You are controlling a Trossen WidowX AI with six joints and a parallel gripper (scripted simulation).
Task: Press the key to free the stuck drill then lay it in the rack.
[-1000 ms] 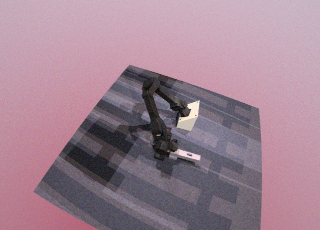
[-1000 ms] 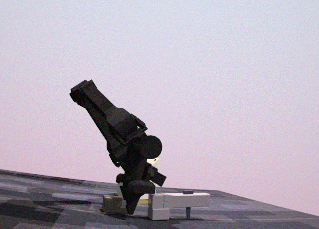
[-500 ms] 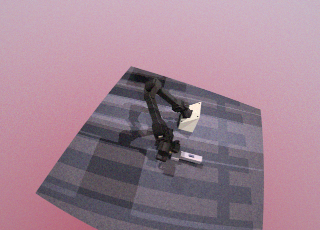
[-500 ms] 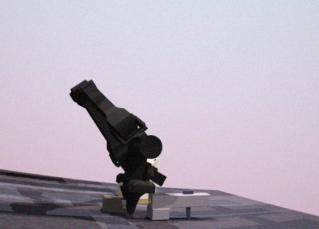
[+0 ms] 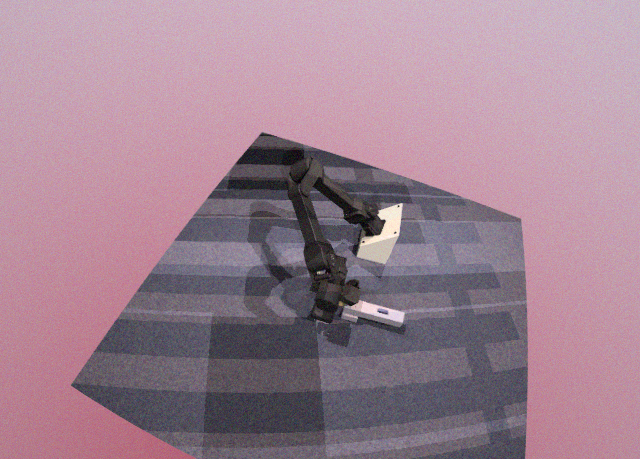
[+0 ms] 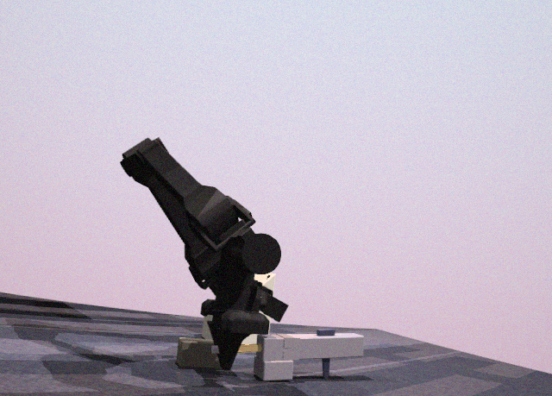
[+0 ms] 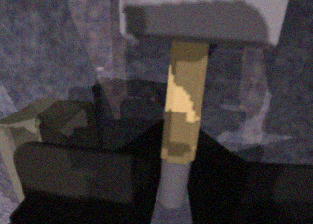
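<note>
My gripper tip is 4 cm to the right of the drill and 4 cm below it. The rest, counted from my gripper tip: pale housing block 1 cm behind, 14 cm to the left, 3 cm above; then tan block 7 cm behind, 4 cm to the right, 1 cm above; then dark blue key 2 cm behind, 17 cm to the left, 4 cm above.
</note>
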